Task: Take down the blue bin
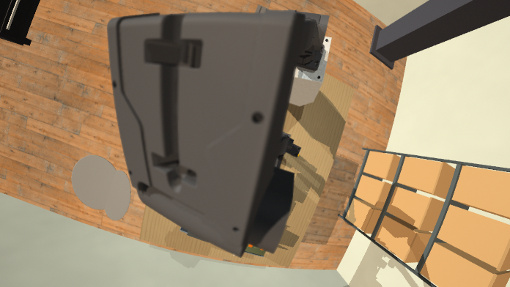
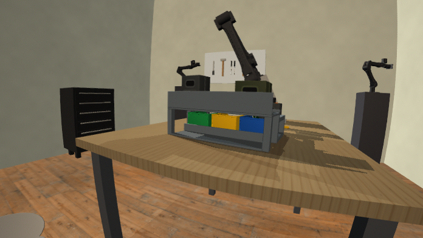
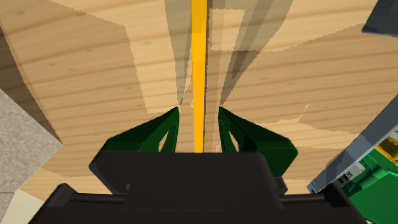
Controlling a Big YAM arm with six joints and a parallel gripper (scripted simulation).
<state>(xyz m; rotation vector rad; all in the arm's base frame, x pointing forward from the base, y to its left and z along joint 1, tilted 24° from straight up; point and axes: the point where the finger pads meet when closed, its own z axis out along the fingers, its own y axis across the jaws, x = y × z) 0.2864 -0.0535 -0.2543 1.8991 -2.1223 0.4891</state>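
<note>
Right now the yellow rod is 1 cm below my hand. Also, from my hand: grey case: 17 cm ahead, 10 cm to the left, 5 cm above; yellow bin: 31 cm ahead, 4 cm to the right, 3 cm above; blue open bin: 32 cm ahead, 8 cm to the left, 3 cm above.
</note>
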